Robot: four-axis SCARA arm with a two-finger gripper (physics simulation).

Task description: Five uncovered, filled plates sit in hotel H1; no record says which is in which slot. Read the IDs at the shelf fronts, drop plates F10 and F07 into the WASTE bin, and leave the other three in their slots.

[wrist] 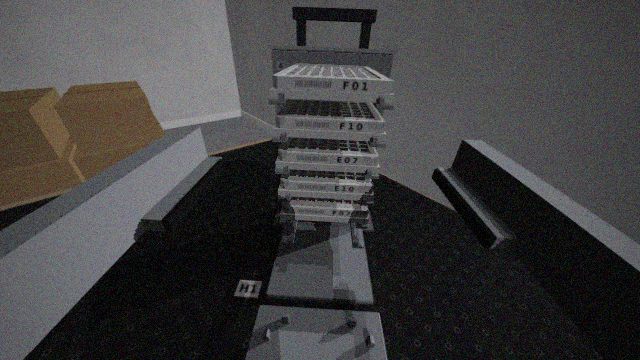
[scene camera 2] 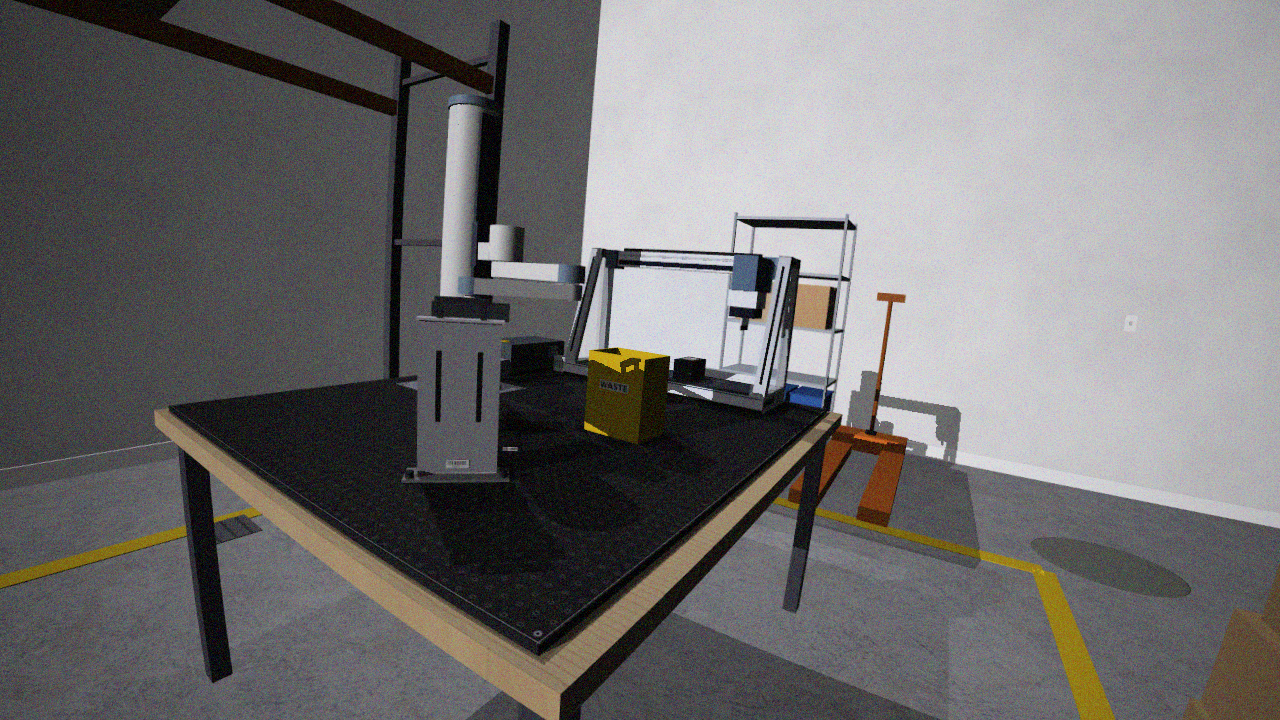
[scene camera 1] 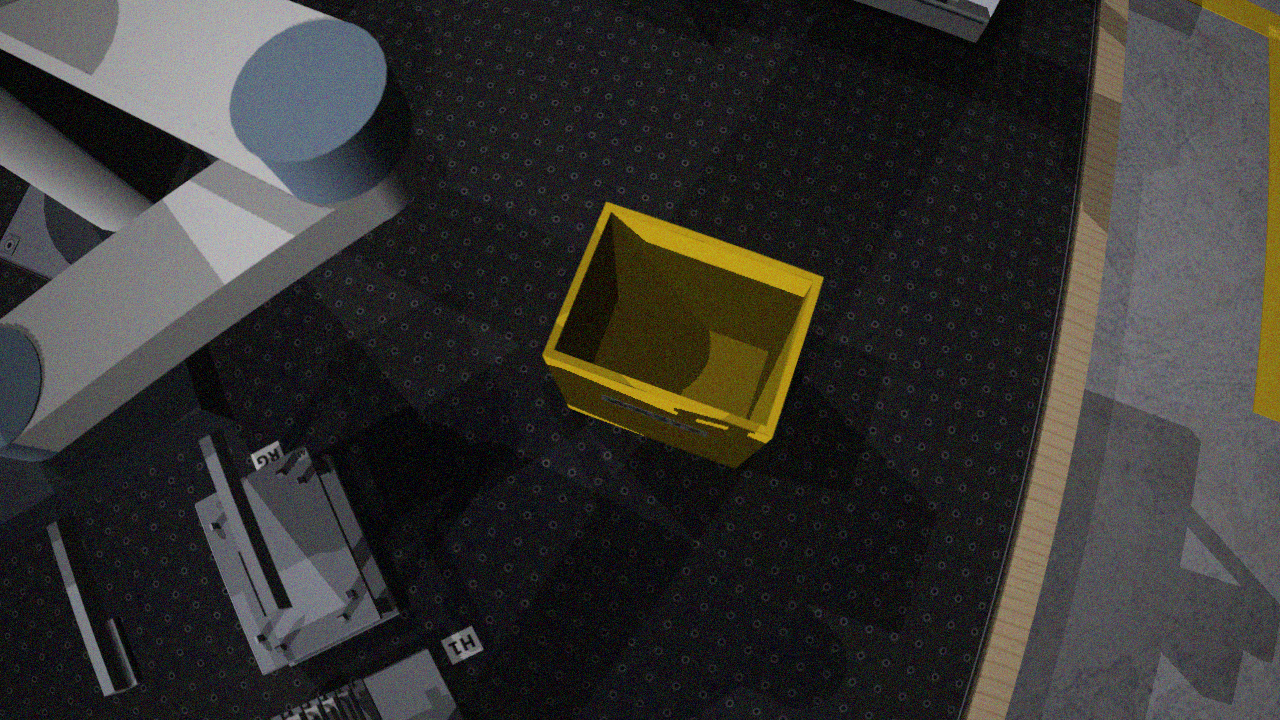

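Where they show: gripper, fingertip midpoint: [wrist: 329, 152] [scene camera 1: 196, 652]; arm's base at its link origin: [scene camera 1: 143, 178].
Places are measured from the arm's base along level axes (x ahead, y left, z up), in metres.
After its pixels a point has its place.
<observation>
Hotel H1 [scene camera 1: 407, 685] @[y -0.370, x 0.514, z 0.021 m] [scene camera 2: 458, 385] @[y -0.493, x 0.590, z 0.181 m] [wrist: 382, 59] @[y -0.514, x 0.529, z 0.287 m] holds five plates, read in the wrist view from top to bottom: F01 [wrist: 312, 84] @[y -0.376, x 0.485, z 0.274 m], F10 [wrist: 312, 124] @[y -0.377, x 0.484, z 0.247 m], E07 [wrist: 312, 159] @[y -0.377, x 0.484, z 0.218 m], E10 [wrist: 312, 187] @[y -0.377, x 0.484, z 0.190 m] and, dim but legible, F07 [wrist: 315, 214] @[y -0.380, x 0.482, z 0.159 m]. In scene camera 2 the hotel's back panel hides them. My gripper [scene camera 1: 198, 646] @[y -0.343, x 0.430, z 0.253 m] [wrist: 329, 152] @[y -0.343, x 0.430, z 0.253 m] is open and empty; its fingers stand wide apart to either side of the stack in the wrist view, in front of the shelves. The yellow WASTE bin [scene camera 1: 581, 386] @[y -0.084, x 0.588, z 0.149 m] [scene camera 2: 617, 416] @[y -0.085, x 0.662, z 0.067 m] stands upright; no plate shows inside it.
A grey plate nest [scene camera 1: 313, 537] @[y -0.271, x 0.404, z 0.073 m] [wrist: 320, 335] @[y -0.341, x 0.424, z 0.073 m] with small corner posts, labelled RG, stands in front of the hotel. A gantry machine [scene camera 2: 778, 340] @[y 0.545, x 0.848, z 0.242 m] stands at the table's far side. The arm's links [scene camera 1: 152, 286] @[y -0.147, x 0.384, z 0.365 m] [scene camera 2: 528, 288] @[y -0.148, x 0.415, z 0.349 m] reach over the table near the bin.
</observation>
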